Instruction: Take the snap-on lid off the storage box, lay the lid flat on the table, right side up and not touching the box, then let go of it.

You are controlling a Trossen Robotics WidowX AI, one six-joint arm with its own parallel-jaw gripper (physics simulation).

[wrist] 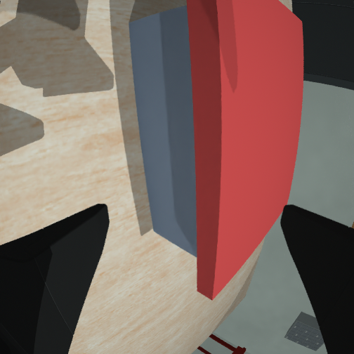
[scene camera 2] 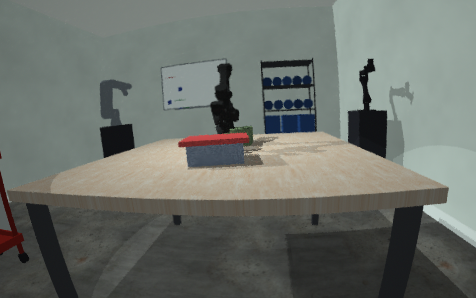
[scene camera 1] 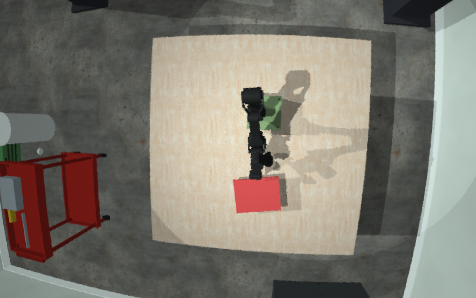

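The red lid [scene camera 1: 257, 195] [scene camera 2: 215, 140] [wrist: 260, 115] sits flat on top of the blue-grey storage box [scene camera 2: 215, 155] [wrist: 160, 130], its rim overhanging the box sides. The box stands upright on the table and is hidden under the lid in scene camera 1. My gripper [scene camera 1: 255, 175] [wrist: 198, 215] is open and empty. From above it shows at the lid's edge on the arm's side. In the wrist view, the lid and box lie beyond the fingertips, with the near lid corner between the two fingers. Contact with the lid does not show.
The wooden table [scene camera 1: 195, 150] [scene camera 2: 240, 185] carries the arm on a green base block [scene camera 1: 272, 112] [scene camera 2: 242, 136], behind the box as seen in scene camera 2. A red cart [scene camera 1: 45, 220] stands on the floor left of the table. Arm shadows fall on the tabletop.
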